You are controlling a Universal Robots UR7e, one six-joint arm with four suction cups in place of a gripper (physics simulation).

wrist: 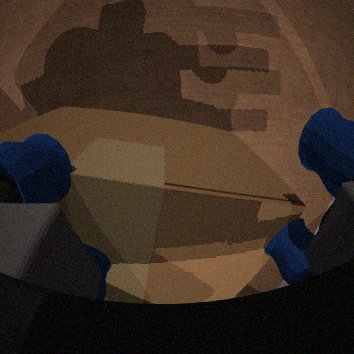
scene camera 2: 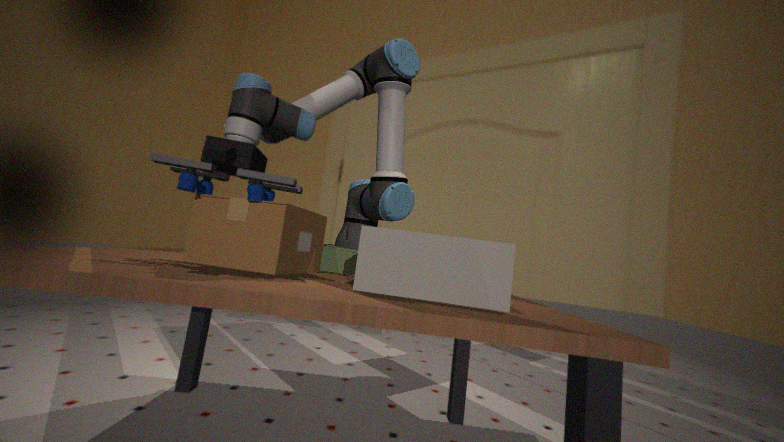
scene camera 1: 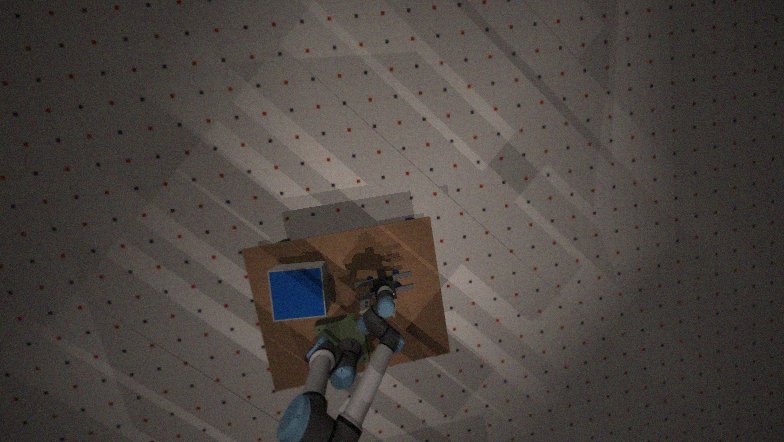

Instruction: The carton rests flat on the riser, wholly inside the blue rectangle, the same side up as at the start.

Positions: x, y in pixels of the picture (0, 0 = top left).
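My suction head (scene camera 2: 188, 182) is stuck to a brown carton (scene camera 2: 276, 238), and that carton is still resting on the table. There's a grey riser (scene camera 2: 475, 273) resting on the table too.
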